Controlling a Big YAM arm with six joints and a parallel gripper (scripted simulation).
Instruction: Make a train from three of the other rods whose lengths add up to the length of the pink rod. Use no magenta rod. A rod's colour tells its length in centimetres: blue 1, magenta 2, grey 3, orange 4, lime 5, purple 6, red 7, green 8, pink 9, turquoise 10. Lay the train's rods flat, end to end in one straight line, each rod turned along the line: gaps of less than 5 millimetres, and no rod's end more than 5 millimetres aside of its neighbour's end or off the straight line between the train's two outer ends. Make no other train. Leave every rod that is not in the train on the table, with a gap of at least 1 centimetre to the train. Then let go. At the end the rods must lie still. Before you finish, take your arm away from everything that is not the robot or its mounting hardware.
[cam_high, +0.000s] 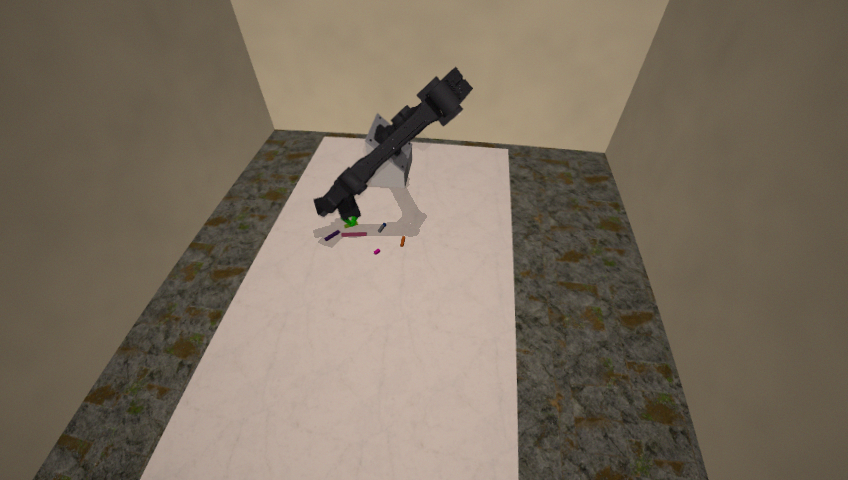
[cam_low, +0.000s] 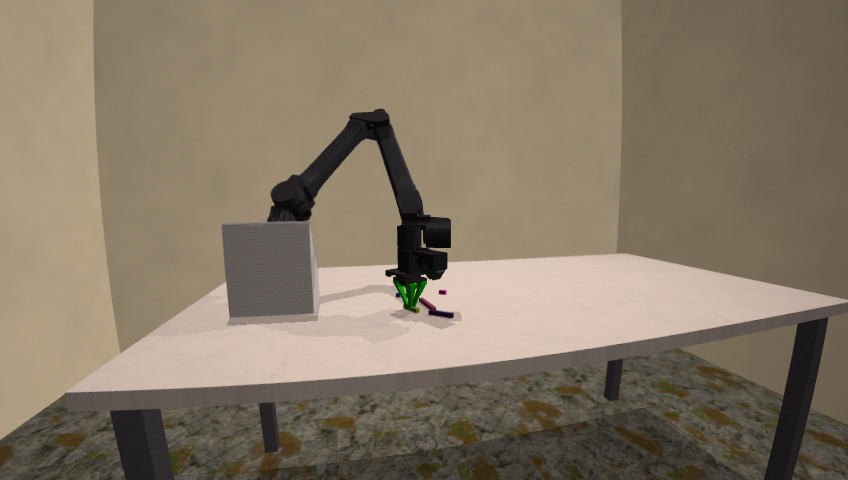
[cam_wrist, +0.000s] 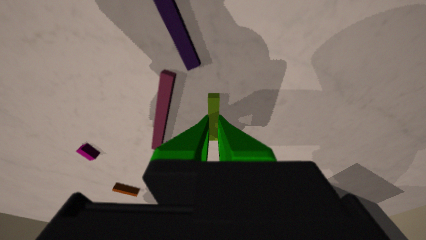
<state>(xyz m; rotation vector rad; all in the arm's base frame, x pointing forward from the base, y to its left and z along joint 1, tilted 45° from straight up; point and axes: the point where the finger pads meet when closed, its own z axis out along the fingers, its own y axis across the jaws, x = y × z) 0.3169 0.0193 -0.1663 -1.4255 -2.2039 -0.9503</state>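
The lime rod is right at my hand. From my hand the other things lie so: pink rod 50 mm ahead, 20 mm to the left, 10 mm below; then purple rod 60 mm to the right, 60 mm ahead, 10 mm below; then grey rod 110 mm to the left, 10 mm below, 10 mm ahead.
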